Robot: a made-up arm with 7 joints. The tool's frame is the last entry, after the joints.
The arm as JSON. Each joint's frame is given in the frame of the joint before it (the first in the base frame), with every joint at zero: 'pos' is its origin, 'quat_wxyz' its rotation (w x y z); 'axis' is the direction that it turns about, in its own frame. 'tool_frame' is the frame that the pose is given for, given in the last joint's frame.
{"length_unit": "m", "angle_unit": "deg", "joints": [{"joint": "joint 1", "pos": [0.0, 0.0, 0.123], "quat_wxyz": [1.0, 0.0, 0.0, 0.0], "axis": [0.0, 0.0, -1.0]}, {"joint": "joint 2", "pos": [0.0, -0.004, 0.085], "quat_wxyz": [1.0, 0.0, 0.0, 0.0], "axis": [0.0, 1.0, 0.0]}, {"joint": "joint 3", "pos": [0.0, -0.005, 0.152], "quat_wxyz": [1.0, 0.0, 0.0, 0.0], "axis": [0.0, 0.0, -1.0]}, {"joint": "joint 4", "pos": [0.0, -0.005, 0.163], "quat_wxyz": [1.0, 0.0, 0.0, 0.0], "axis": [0.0, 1.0, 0.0]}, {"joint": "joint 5", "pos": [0.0, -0.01, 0.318], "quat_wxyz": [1.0, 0.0, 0.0, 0.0], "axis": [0.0, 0.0, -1.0]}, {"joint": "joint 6", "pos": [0.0, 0.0, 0.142], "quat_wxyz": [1.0, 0.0, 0.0, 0.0], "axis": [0.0, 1.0, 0.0]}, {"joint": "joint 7", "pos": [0.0, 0.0, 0.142], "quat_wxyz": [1.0, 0.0, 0.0, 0.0], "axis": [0.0, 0.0, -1.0]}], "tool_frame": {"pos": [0.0, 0.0, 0.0], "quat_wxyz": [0.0, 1.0, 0.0, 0.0]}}
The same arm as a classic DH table. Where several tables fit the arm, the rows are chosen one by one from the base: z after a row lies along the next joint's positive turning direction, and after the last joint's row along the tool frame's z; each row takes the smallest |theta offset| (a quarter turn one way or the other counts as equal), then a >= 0, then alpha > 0; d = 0 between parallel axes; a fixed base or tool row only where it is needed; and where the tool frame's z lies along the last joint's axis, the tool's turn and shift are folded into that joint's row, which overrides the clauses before.
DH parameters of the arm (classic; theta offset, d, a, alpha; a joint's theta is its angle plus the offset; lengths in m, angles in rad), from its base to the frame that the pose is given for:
base (fixed): 0 0 0 3.1416
joint 1: 0 -0.208 0 1.5708
joint 2: 0 -0.009 0 -1.5708
joint 3: 0 -0.315 0 1.5708
joint 4: 0 -0.015 0 -1.5708
joint 5: 0 -0.46 0 1.5708
joint 6: 0 0 0 -1.5708
joint 7: 0 -0.142 0 0

